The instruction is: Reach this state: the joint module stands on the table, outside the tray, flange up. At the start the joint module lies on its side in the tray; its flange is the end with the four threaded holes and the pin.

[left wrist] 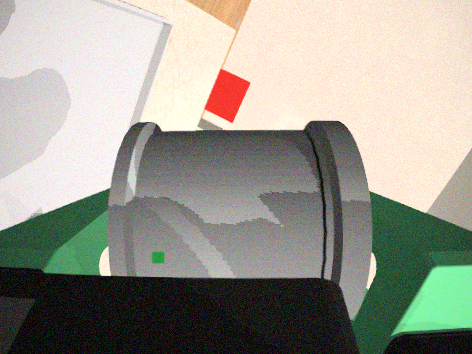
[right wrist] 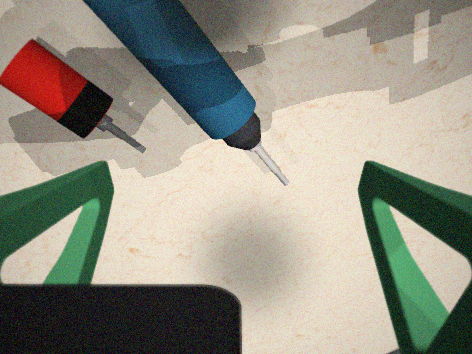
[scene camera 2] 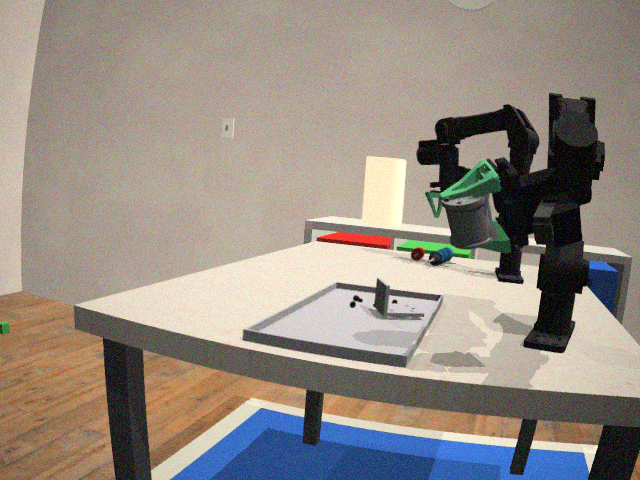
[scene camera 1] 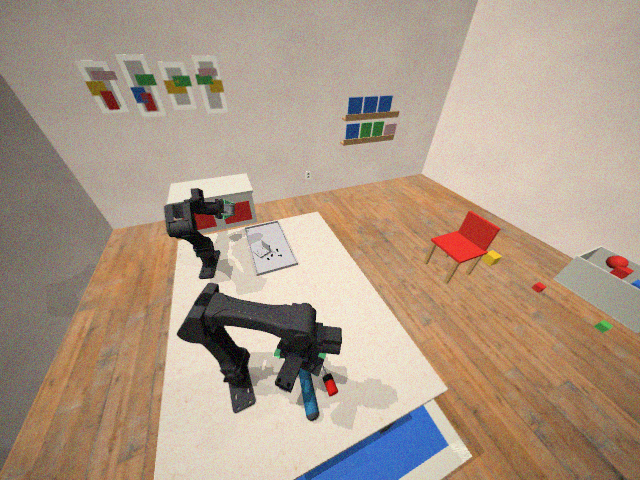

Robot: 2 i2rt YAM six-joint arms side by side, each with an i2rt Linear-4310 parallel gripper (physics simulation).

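Note:
The grey cylindrical joint module hangs in the air, held at its two ends by my left gripper. In scene camera 2 it is near upright with a slight tilt; its upper end shows small dark marks, partly covered by a green finger. Its lower end face is hidden. The tray lies on the table, lower than the module and apart from it. My right gripper is open and empty above the table, near a blue screwdriver.
An angled grey bracket and several small black screws are in the tray. The blue screwdriver and a red-handled driver lie on the table by the right arm.

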